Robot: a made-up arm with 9 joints. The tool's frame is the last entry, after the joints.
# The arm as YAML. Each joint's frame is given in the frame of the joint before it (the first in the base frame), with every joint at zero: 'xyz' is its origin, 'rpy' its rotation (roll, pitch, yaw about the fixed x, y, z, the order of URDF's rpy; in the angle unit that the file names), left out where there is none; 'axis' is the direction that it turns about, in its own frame. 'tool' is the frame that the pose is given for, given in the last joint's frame.
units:
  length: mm
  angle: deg
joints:
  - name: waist
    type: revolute
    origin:
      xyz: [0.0, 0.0, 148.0]
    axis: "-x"
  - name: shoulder
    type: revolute
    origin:
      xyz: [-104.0, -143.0, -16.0]
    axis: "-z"
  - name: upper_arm
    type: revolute
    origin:
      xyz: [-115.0, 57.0, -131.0]
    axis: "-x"
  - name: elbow
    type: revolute
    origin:
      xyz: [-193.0, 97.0, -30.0]
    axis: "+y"
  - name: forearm
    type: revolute
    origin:
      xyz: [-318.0, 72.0, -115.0]
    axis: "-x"
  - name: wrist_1
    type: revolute
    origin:
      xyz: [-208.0, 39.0, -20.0]
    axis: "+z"
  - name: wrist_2
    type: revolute
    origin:
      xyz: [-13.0, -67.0, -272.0]
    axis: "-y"
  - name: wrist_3
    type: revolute
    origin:
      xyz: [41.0, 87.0, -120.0]
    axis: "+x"
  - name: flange
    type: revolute
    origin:
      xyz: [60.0, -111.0, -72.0]
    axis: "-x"
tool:
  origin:
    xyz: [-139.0, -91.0, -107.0]
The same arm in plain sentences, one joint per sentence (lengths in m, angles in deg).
The arm has nine revolute joints in a row. What follows holds with every joint at zero, and every direction is one of the base frame's. The first joint is mounted 0.1480 m along +z from the base frame's origin and turns about -x. The second joint is mounted 0.1040 m along -x and 0.1430 m along -y and 0.0160 m along -z from the first joint and turns about -z. The third joint is mounted 0.1150 m along -x and 0.0570 m along +y and 0.1310 m along -z from the second joint and turns about -x. The fourth joint is mounted 0.1930 m along -x and 0.0970 m along +y and 0.0300 m along -z from the third joint and turns about +y. The fifth joint is mounted 0.3180 m along -x and 0.0720 m along +y and 0.1150 m along -z from the fourth joint and turns about -x. The sixth joint is mounted 0.2080 m along -x and 0.0390 m along +y and 0.0200 m along -z from the fifth joint and turns about +z. The seventh joint is mounted 0.0130 m along -x and 0.0670 m along -y and 0.2720 m along -z from the sixth joint and turns about -y. The eighth joint is mounted 0.0410 m along +x and 0.0870 m along +y and 0.1200 m along -z from the seventh joint and turns about +x. The ninth joint is mounted 0.0600 m along +x and 0.1110 m along -y and 0.0720 m along -z from the eighth joint and turns about -x. The tool frame, which is the frame that the pose is given for, is mounted 0.1390 m along -x and 0.0910 m along -y and 0.1070 m along -z from the ninth joint; its axes are parallel to the base frame's.
